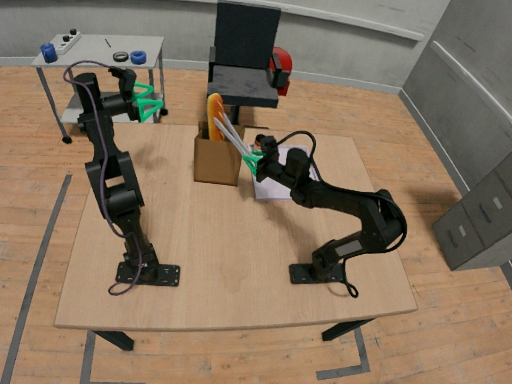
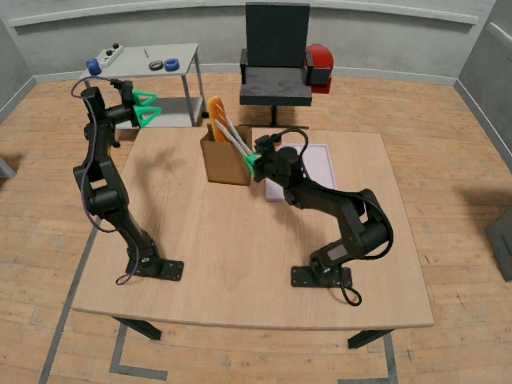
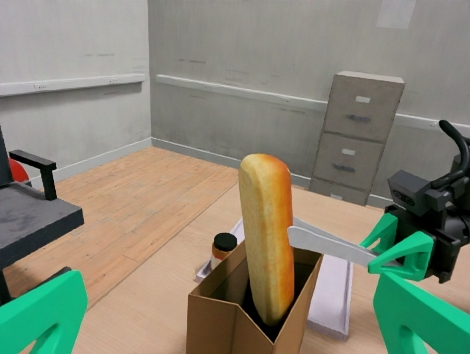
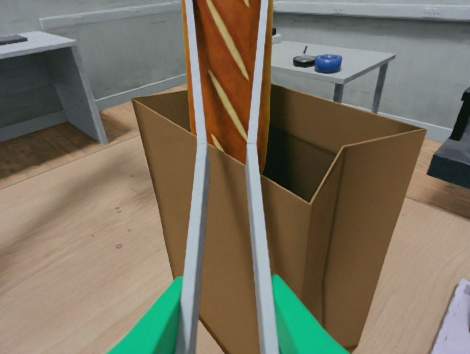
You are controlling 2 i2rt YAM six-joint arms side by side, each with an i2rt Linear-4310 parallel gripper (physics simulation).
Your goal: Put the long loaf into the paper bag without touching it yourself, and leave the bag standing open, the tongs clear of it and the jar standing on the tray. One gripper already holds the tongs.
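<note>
The long loaf [image 1: 215,115] [image 2: 217,117] [image 3: 267,225] [image 4: 227,75] stands nearly upright between the tong arms, its lower end inside the mouth of the paper bag [image 1: 216,161] [image 2: 227,162] [image 4: 230,240] and its upper part above the rim. The bag stands open on the table. My right gripper [image 1: 252,161] [image 2: 252,160] [image 3: 360,261] [image 4: 227,291] is shut on the grey tongs [image 1: 235,137] [image 2: 234,137] [image 3: 325,242], beside the bag. My left gripper [image 1: 159,104] [image 2: 157,102] [image 3: 231,286] is open and empty, up left of the bag. The jar [image 3: 222,245] [image 1: 259,141] stands upright at the tray's far corner, partly hidden.
The pale tray [image 1: 272,192] [image 2: 322,165] [image 3: 345,295] lies right of the bag, partly under the right arm. A dark chair [image 1: 245,82] [image 2: 276,82] stands behind the table. A side table [image 1: 95,47] [image 2: 135,57] with blue items is at the back left.
</note>
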